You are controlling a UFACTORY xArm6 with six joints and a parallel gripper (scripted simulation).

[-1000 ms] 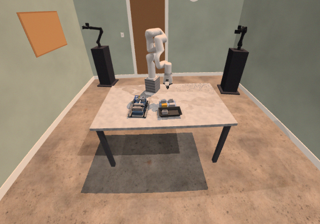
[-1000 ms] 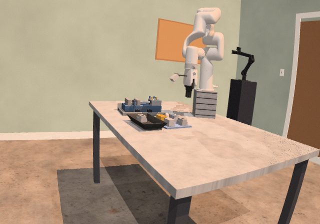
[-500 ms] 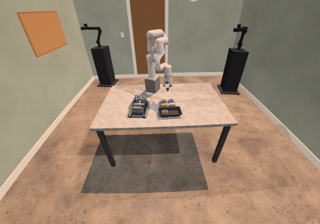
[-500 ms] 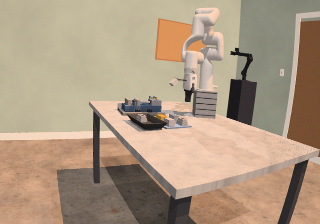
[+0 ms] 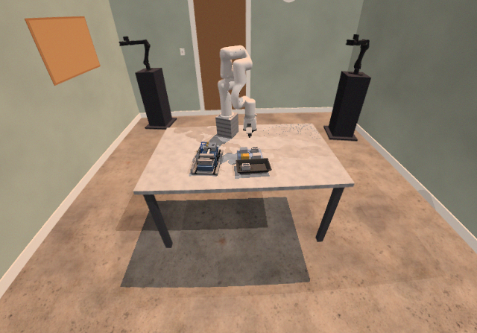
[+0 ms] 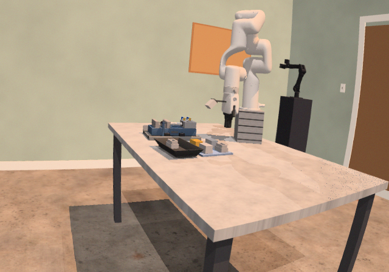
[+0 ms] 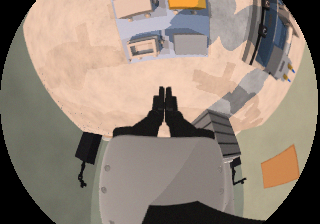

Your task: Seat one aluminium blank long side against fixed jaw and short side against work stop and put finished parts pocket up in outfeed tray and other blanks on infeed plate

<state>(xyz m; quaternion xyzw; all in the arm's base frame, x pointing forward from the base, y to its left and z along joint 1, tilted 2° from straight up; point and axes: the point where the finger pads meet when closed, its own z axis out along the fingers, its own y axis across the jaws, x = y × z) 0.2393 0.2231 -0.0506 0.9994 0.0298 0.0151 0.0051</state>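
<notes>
The brass blank is 150 mm ahead of my hand, 110 mm below it and 20 mm to the right of it. Also, from my hand: blue vise: 290 mm to the right, 210 mm ahead, 90 mm below.
</notes>
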